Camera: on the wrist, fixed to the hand. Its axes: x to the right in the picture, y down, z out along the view.
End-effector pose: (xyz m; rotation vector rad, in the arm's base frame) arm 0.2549 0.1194 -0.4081 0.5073 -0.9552 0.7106
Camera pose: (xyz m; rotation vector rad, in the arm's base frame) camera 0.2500 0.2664 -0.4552 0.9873 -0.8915 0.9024
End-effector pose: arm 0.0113 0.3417 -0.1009 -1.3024 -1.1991 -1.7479
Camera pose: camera 0.0527 0.1945 -0.0797 -1.1179 -1.5832 -1.2943
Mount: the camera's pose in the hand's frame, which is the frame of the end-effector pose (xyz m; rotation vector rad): 0.0040 0.0981 -0.1192 0.4778 -0.1225 -0.0195
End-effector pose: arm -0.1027 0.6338 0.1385 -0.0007 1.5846 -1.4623
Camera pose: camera -0.1225 0.7518 0.0409 0.1677 1.1111 -1.7886
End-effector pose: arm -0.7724 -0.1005 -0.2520 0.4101 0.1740 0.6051
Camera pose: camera -0.8527 0.0134 -0.3186 0.9043 0.2051 0.5144
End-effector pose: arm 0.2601 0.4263 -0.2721 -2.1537 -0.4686 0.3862
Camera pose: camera 0.3340 0.2913 -0.2845 -1.6684 -0.4160 0.5600
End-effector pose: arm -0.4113 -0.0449 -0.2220 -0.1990 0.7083 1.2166
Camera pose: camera -0.5460 -0.0662 -0.2944 0.2621 0.8648 0.9995
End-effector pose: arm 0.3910 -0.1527 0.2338 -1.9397 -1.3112 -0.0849
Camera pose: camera 0.5143 -0.2407 0.2637 -1.5419 -1.2886 0.3158
